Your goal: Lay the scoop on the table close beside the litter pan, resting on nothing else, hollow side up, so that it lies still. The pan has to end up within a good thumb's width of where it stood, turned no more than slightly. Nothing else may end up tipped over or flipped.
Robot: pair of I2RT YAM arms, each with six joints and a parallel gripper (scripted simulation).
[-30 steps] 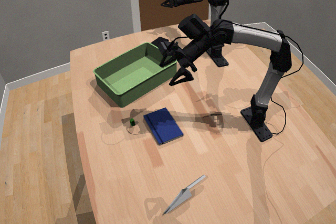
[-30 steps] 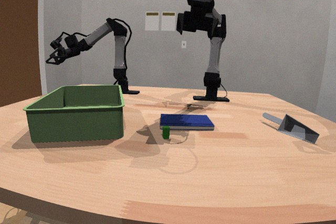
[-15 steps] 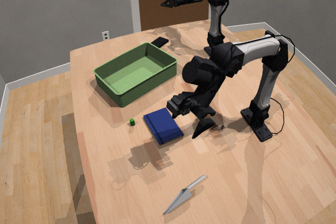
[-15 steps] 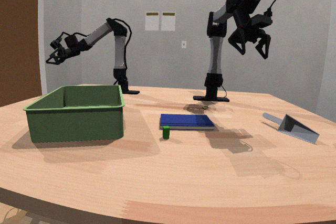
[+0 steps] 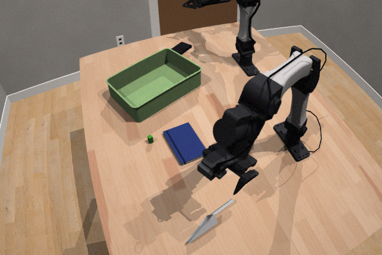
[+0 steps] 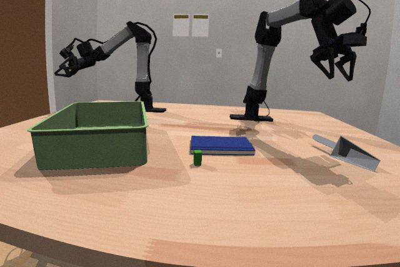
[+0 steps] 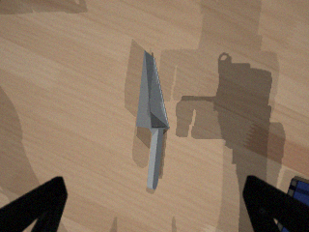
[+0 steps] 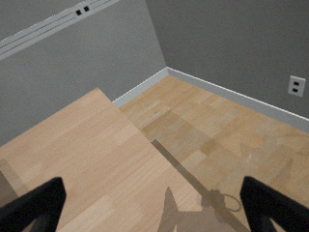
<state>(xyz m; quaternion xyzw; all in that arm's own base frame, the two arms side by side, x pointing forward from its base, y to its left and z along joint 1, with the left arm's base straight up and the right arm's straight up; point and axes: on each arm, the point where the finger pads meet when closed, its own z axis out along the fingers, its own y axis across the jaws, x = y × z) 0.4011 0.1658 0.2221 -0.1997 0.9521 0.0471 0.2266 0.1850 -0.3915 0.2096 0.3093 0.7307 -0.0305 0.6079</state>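
Observation:
Right now the grey scoop is 30 mm ahead of my left hand, 20 mm to the left of it and 200 mm below it. Round my left hand: small green block 150 mm ahead, 370 mm to the right, 210 mm below; blue notebook 30 mm ahead, 320 mm to the right, 210 mm below; green litter pan 100 mm ahead, 670 mm to the right, 180 mm below.
Now: the grey scoop 1150 mm to the left of my right hand, 190 mm below it and 190 mm ahead of it. Also, from my right hand: small green block: 750 mm to the left, 310 mm ahead, 200 mm below; then green litter pan: 450 mm to the left, 260 mm ahead, 170 mm below; then black flat object: 200 mm below, 150 mm to the left, 70 mm ahead.

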